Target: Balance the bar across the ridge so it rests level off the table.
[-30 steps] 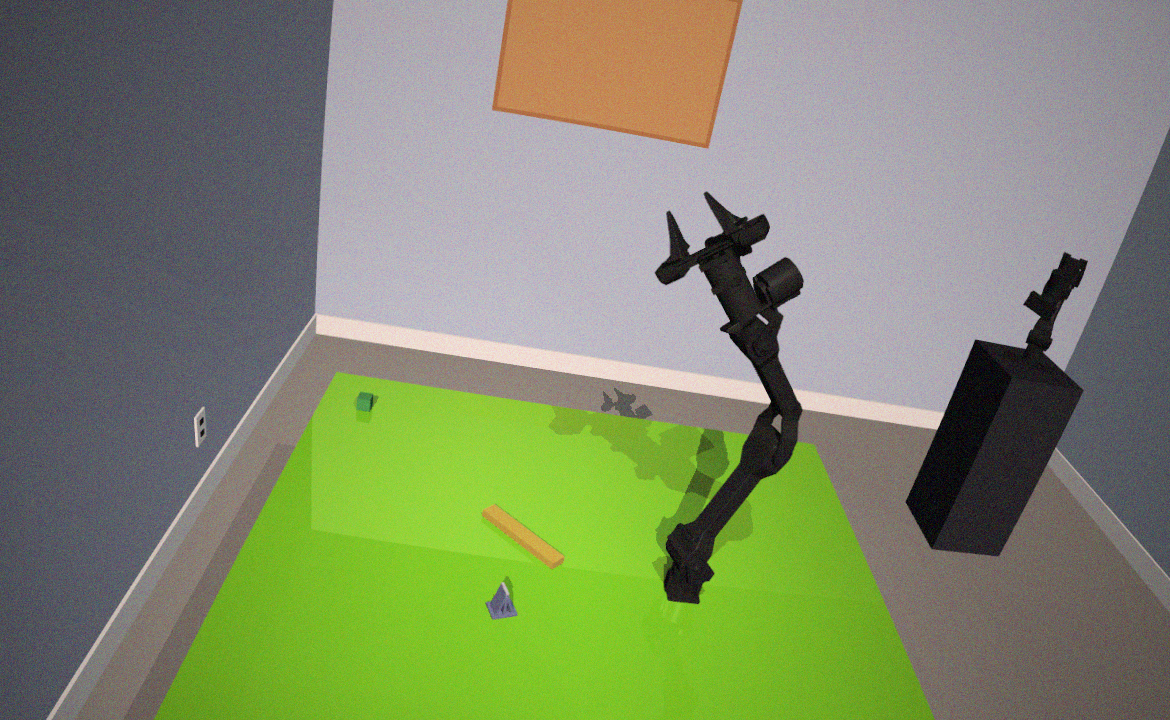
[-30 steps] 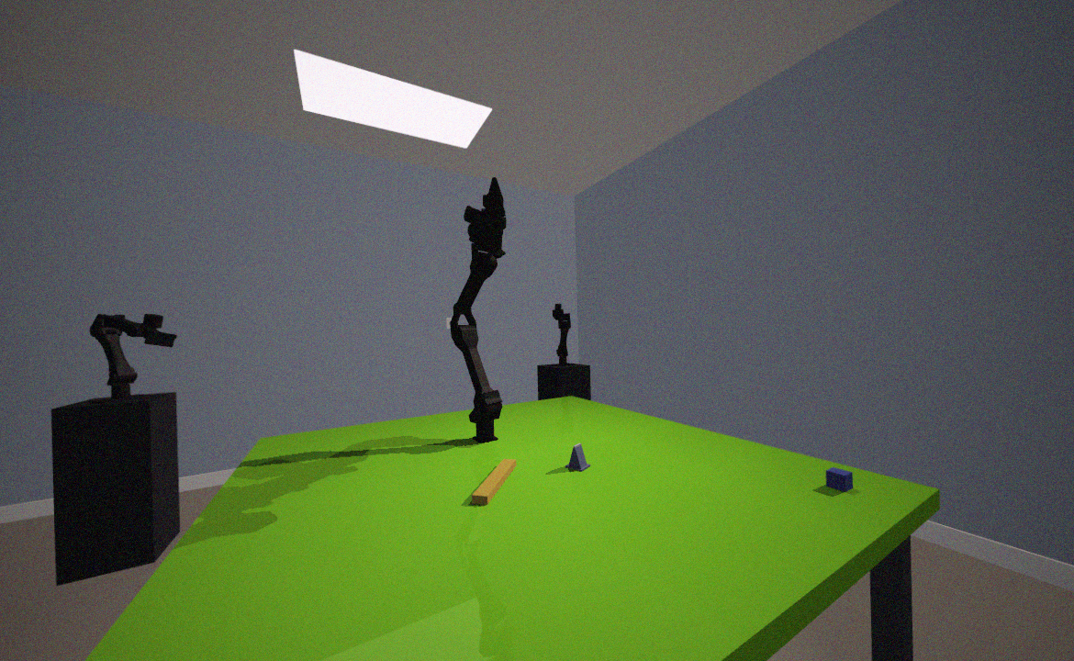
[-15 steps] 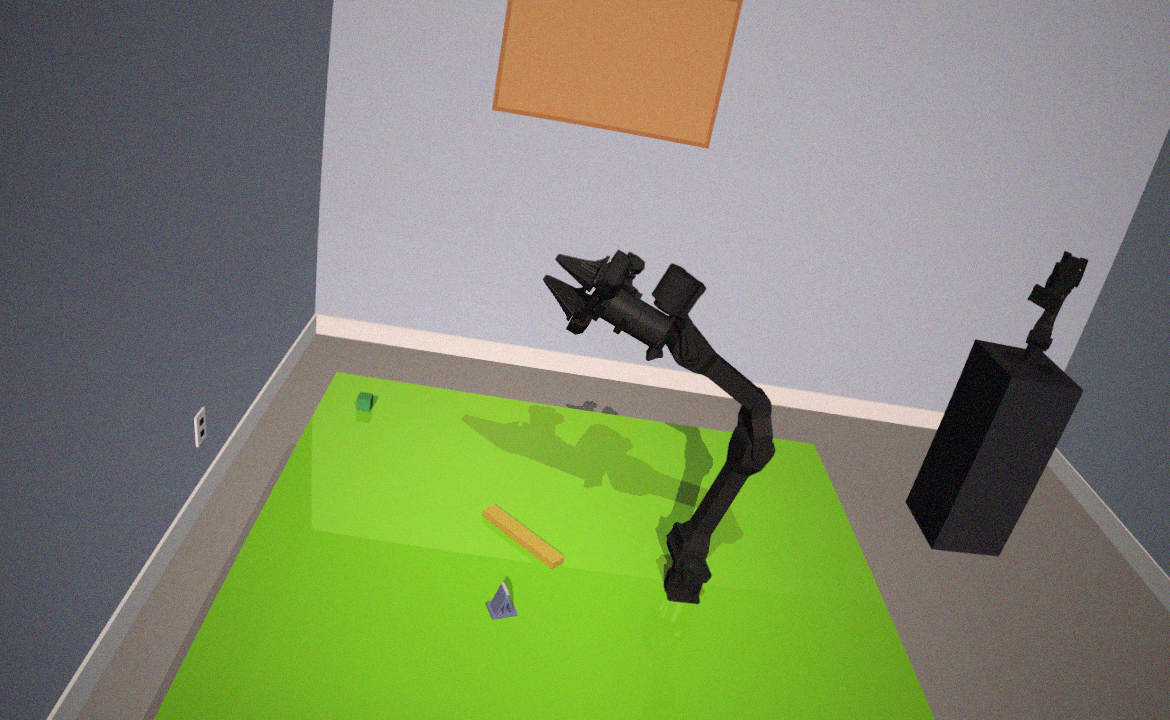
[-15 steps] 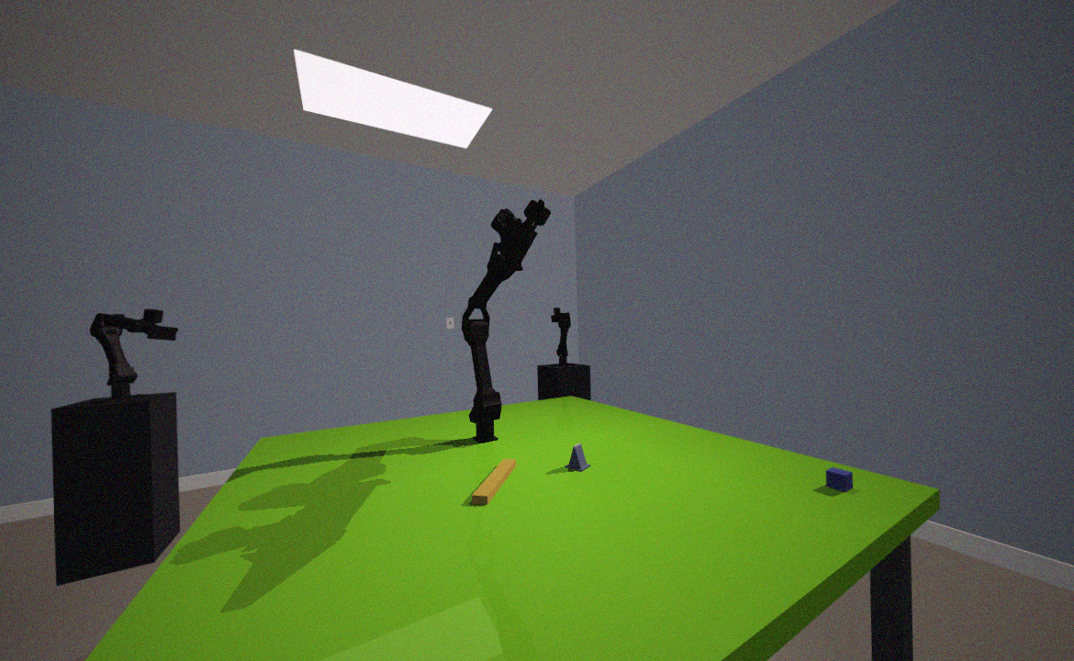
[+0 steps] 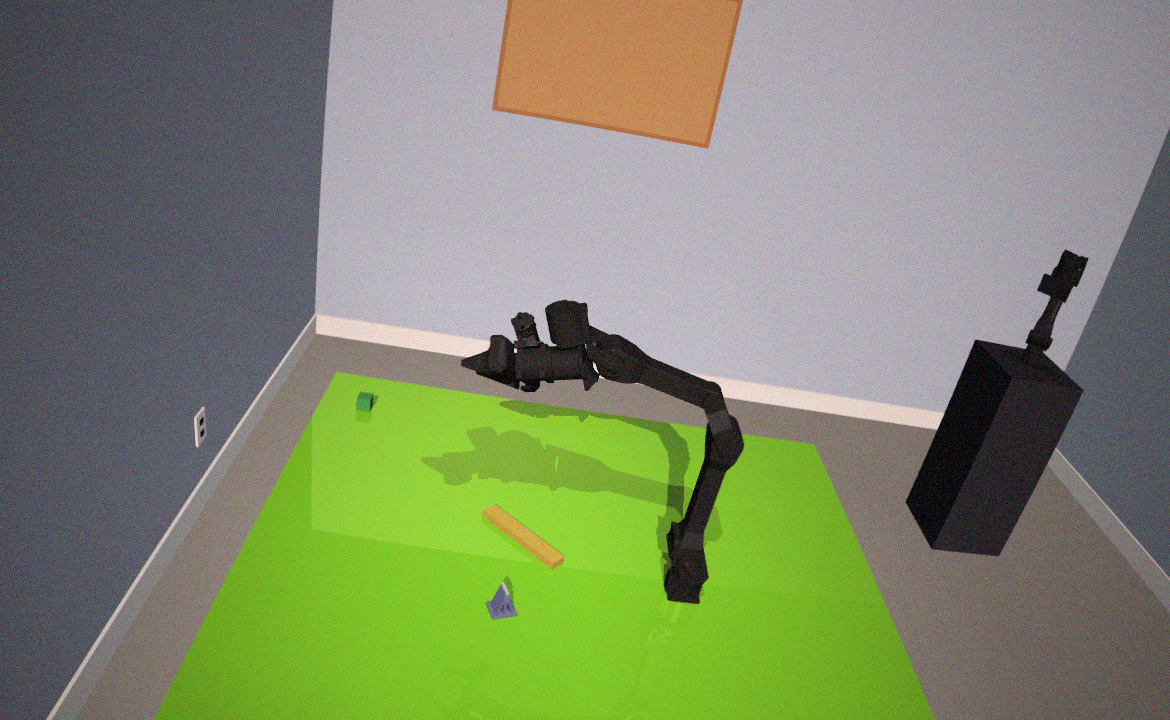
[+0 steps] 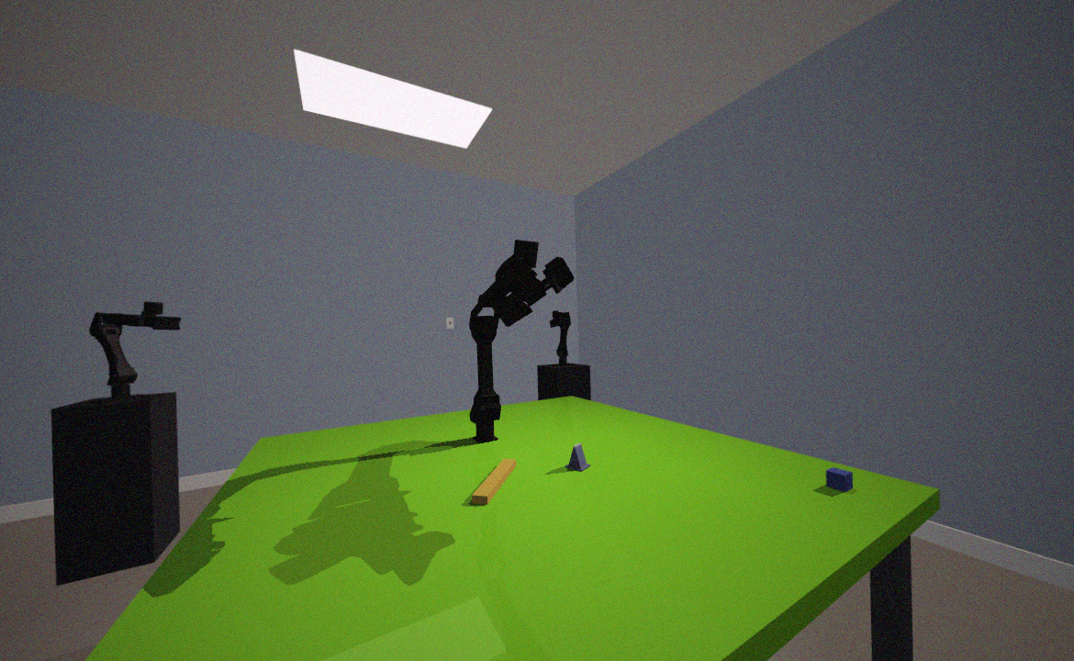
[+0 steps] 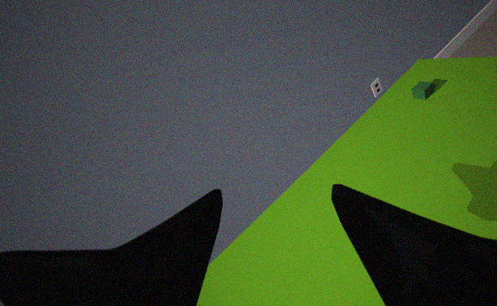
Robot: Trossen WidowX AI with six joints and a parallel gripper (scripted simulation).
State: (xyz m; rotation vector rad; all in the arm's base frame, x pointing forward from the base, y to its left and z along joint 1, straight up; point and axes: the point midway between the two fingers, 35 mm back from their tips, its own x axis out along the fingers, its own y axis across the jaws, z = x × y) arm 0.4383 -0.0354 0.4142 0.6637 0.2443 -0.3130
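Right now the bar is 400 mm below my gripper tip, 140 mm behind it and 50 mm to the right of it. From my gripper tip the other things lie so: small blue cube (540 mm to the left, 390 mm below, 270 mm ahead); small green cube (460 mm to the right, 390 mm below, 270 mm ahead).
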